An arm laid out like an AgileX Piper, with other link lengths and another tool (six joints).
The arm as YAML. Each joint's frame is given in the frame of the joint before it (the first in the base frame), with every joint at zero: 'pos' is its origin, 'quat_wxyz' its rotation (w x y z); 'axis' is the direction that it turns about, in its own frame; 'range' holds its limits. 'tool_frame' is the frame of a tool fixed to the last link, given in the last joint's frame.
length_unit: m
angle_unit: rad
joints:
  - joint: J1
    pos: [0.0, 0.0, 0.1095]
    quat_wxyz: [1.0, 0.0, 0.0, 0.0]
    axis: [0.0, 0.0, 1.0]
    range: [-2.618, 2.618]
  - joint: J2
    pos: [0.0, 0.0, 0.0]
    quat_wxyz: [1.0, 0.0, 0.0, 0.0]
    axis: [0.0, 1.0, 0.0]
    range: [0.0, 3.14]
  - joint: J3
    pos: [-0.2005, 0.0, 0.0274]
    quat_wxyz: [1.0, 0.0, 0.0, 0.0]
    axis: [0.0, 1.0, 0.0]
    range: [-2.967, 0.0]
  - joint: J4
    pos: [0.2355, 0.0, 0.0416]
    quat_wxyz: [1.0, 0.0, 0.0, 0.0]
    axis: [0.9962, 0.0, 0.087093]
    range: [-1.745, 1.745]
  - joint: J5
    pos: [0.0, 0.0, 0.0]
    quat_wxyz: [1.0, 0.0, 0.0, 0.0]
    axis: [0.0, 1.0, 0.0]
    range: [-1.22, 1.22]
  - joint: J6
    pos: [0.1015, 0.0, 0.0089]
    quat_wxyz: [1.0, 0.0, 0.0, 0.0]
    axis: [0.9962, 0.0, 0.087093]
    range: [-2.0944, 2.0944]
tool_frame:
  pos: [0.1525, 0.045, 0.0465]
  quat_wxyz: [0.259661, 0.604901, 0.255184, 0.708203]
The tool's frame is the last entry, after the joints.
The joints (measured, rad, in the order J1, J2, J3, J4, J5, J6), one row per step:
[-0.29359 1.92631 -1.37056 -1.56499 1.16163 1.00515]
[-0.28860 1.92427 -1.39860 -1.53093 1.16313 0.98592]
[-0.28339 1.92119 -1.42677 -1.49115 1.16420 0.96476]
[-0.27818 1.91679 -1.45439 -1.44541 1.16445 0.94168]
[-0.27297 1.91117 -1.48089 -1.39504 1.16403 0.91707]
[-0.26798 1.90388 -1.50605 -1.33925 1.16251 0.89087]
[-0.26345 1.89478 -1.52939 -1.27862 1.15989 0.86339]
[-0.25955 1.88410 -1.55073 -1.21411 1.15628 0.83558]
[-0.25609 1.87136 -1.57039 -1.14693 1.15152 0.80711]
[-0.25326 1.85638 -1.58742 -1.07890 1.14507 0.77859]
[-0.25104 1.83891 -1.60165 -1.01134 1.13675 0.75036]
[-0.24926 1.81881 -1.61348 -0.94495 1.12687 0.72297]
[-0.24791 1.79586 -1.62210 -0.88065 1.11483 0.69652]
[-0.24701 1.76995 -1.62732 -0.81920 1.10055 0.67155]
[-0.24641 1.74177 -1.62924 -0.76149 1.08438 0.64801]
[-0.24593 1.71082 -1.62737 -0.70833 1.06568 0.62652]
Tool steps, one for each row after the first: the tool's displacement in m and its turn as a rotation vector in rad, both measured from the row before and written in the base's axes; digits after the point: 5 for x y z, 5 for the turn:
[0.00200 0.00165 0.00362 0.01873 -0.01856 -0.00757]
[0.00186 0.00230 0.00280 0.02418 -0.01940 -0.00759]
[0.00178 0.00307 0.00179 0.03020 -0.02006 -0.00698]
[0.00185 0.00393 0.00087 0.03522 -0.02017 -0.00551]
[0.00202 0.00494 -0.00003 0.04094 -0.02089 -0.00357]
[0.00223 0.00600 -0.00078 0.04611 -0.02163 -0.00122]
[0.00253 0.00702 -0.00130 0.05034 -0.02280 0.00122]
[0.00308 0.00812 -0.00108 0.05296 -0.02444 0.00470]
[0.00361 0.00907 -0.00056 0.05384 -0.02592 0.00871]
[0.00412 0.00984 0.00046 0.05309 -0.02779 0.01281]
[0.00454 0.01045 0.00195 0.05124 -0.03051 0.01631]
[0.00482 0.01091 0.00353 0.04835 -0.03299 0.01992]
[0.00489 0.01110 0.00528 0.04457 -0.03577 0.02274]
[0.00472 0.01106 0.00682 0.03994 -0.03751 0.02488]
[0.00442 0.01087 0.00851 0.03454 -0.03989 0.02658]

